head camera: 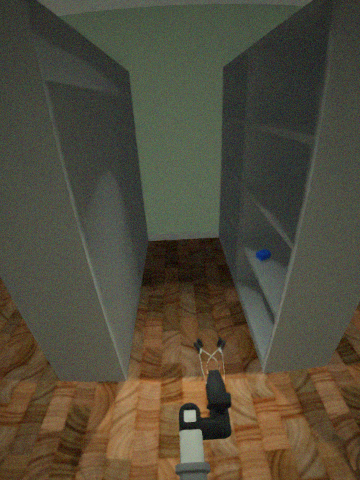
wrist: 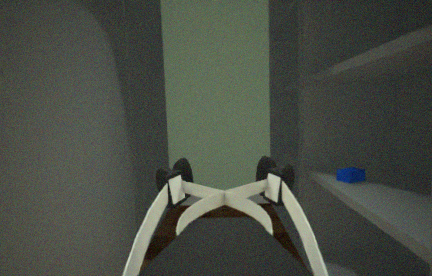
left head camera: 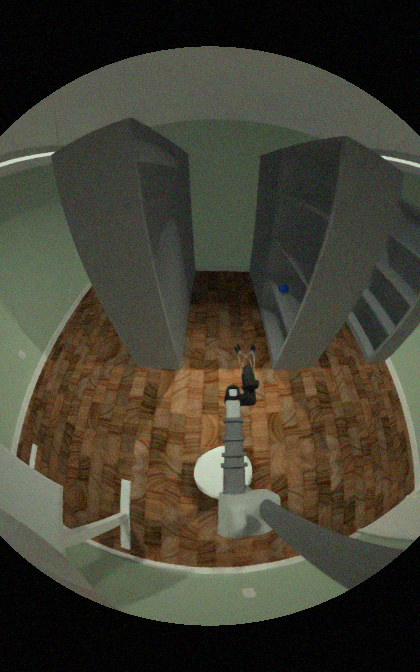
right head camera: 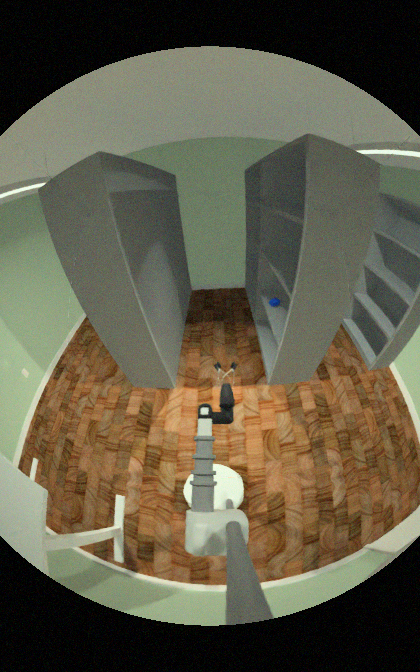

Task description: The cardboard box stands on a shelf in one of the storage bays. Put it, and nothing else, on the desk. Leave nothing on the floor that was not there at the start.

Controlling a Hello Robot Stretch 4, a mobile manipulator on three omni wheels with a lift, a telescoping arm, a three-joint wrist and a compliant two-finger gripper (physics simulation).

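Frame: origin at the robot's base, x ahead, y left, z up, level; millimetres.
Where they show: gripper, between the fingertips: (head camera: 208,338) (wrist: 224,172).
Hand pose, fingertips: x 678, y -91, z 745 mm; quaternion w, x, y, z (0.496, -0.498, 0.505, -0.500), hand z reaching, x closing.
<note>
After its pixels a point has its place.
The cardboard box does not show in these views. My gripper (head camera: 210,344) @[z 745, x 678, y -91 mm] (left head camera: 245,348) (right head camera: 225,366) (wrist: 224,172) @[z 745, x 678, y -91 mm] is open and empty, with its fingers spread. It is on the extended arm, pointing into the aisle between two tall grey shelf units. A white piece of furniture with legs (left head camera: 35,500) (right head camera: 25,510), possibly the desk, shows in part at the lower left of both side head views. Its top surface cannot be made out.
The left grey unit (head camera: 40,250) @[z 1020, x 944, y 602 mm] (left head camera: 115,240) (right head camera: 85,250) and right grey unit (head camera: 325,250) @[z 941, x 942, y -654 mm] (left head camera: 340,240) (right head camera: 320,250) flank the aisle. A small blue block (head camera: 263,255) @[z 546, x 1501, y -602 mm] (left head camera: 283,288) (right head camera: 274,302) (wrist: 351,175) @[z 536, x 1495, y -600 mm] lies on a low shelf of the right unit. Another shelf unit stands farther right.
</note>
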